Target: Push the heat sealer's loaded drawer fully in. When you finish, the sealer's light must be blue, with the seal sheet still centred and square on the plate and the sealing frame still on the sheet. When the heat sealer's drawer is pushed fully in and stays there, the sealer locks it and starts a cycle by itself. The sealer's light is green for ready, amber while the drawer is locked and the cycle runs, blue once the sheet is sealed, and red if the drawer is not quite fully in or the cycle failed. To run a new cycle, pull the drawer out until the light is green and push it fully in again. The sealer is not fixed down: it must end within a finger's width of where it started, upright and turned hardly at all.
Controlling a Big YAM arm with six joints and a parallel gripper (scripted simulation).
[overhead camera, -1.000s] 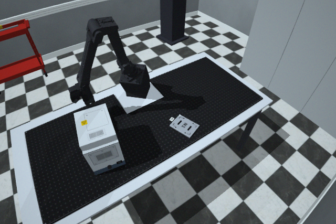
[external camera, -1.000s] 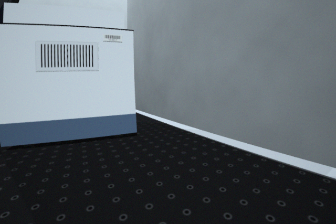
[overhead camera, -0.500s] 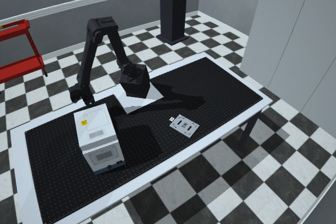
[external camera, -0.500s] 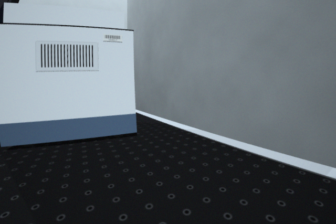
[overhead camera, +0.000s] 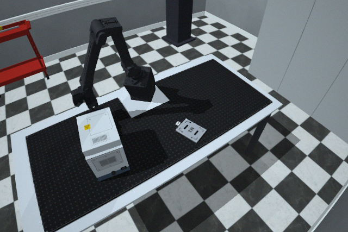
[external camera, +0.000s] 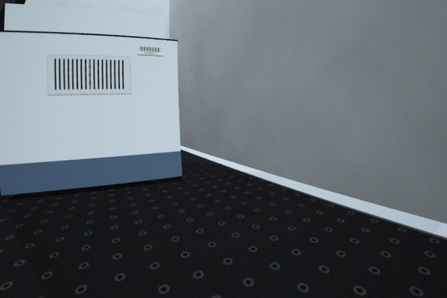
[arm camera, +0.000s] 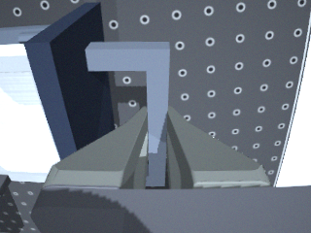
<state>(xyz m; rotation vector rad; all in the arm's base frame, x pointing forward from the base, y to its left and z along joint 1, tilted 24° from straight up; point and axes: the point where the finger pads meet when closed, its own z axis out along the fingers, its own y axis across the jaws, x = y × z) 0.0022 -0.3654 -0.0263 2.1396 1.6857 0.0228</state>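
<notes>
Now: the dark blue drawer 100 mm ahead of my hand, 30 mm to the right of it and 10 mm below it. From my hand the other things lie so: tiny tag: 390 mm ahead, 400 mm to the left, 90 mm below.
</notes>
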